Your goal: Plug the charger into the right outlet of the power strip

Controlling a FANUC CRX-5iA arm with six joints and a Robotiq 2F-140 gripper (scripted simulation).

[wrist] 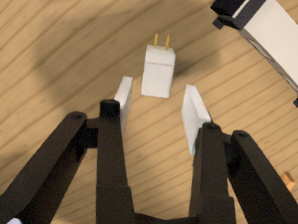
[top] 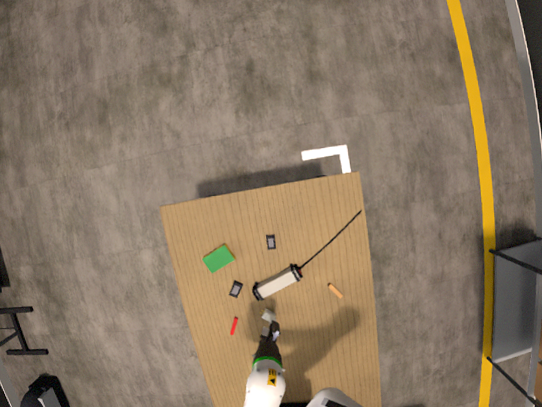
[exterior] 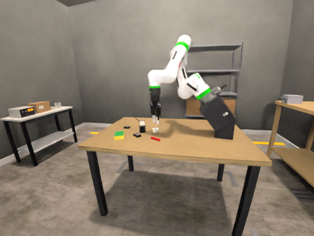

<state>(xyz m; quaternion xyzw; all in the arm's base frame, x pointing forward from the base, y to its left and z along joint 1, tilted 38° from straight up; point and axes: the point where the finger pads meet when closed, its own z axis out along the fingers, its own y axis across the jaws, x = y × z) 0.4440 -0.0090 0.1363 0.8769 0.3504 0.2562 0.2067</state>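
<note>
Now: hand 1 cm short of the charger, 1 cm to the right of it and 9 cm above it.
</note>
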